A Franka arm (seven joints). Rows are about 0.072 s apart.
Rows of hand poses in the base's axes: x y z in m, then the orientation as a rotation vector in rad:
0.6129, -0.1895, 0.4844, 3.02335, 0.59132, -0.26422
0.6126, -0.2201, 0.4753, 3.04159, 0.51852, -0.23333
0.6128, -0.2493, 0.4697, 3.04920, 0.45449, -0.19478
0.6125, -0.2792, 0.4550, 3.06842, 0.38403, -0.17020
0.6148, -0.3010, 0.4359, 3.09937, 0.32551, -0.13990
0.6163, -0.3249, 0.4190, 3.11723, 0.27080, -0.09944
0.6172, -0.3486, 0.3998, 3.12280, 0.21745, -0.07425
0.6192, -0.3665, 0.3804, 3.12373, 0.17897, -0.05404
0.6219, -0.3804, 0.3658, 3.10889, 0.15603, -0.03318
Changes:
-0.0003, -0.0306, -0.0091, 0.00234, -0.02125, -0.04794
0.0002, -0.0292, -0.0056, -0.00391, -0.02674, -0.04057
-0.0003, -0.0299, -0.0147, 0.00756, -0.01648, -0.04680
0.0023, -0.0218, -0.0191, 0.02278, -0.01842, -0.04041
0.0015, -0.0239, -0.0169, 0.01210, -0.02544, -0.03612
0.0009, -0.0237, -0.0192, 0.00102, -0.01626, -0.03417
0.0020, -0.0179, -0.0194, -0.00159, -0.01316, -0.02446
0.0027, -0.0139, -0.0146, -0.01579, -0.01423, -0.01380

